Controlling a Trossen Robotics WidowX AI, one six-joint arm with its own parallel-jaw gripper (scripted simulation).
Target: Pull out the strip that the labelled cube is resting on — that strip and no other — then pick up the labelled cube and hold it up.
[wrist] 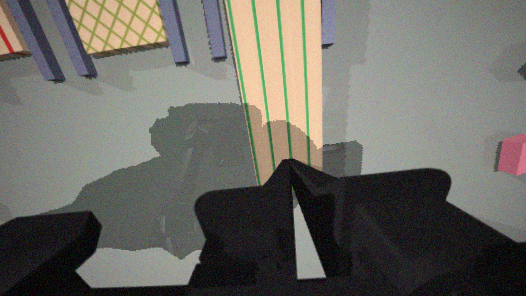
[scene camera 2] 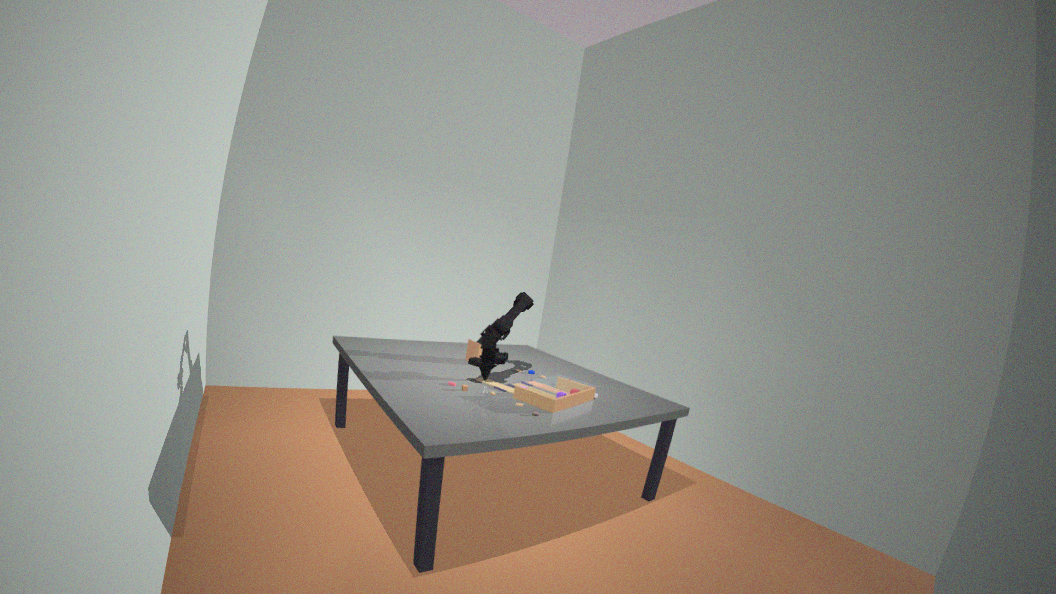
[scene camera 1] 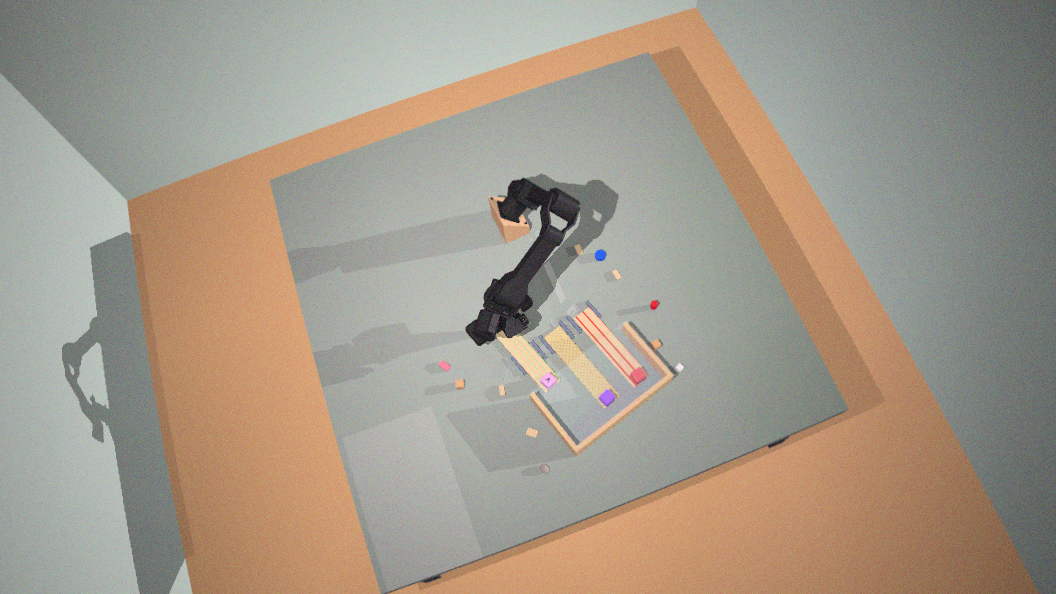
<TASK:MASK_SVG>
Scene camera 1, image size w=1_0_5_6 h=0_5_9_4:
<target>my gripper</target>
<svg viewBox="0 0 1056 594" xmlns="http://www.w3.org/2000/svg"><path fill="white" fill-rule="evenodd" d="M475 319L466 326L465 330L478 346L482 346L487 341L475 337L472 333L477 321ZM528 318L524 313L520 314L519 312L513 315L510 320L502 318L496 334L503 330L507 338L512 338L528 328ZM528 294L520 307L522 312L527 311L533 306L533 300Z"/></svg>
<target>green-striped strip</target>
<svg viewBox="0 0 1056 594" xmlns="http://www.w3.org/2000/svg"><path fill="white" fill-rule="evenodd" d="M496 334L498 340L514 356L538 386L541 385L540 380L548 372L552 376L556 374L520 333L512 338L507 338L503 330Z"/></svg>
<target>cross-hatched strip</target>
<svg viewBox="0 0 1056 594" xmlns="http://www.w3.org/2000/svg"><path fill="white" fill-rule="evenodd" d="M559 326L544 337L544 339L563 362L568 365L583 354L583 352Z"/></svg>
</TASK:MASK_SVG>
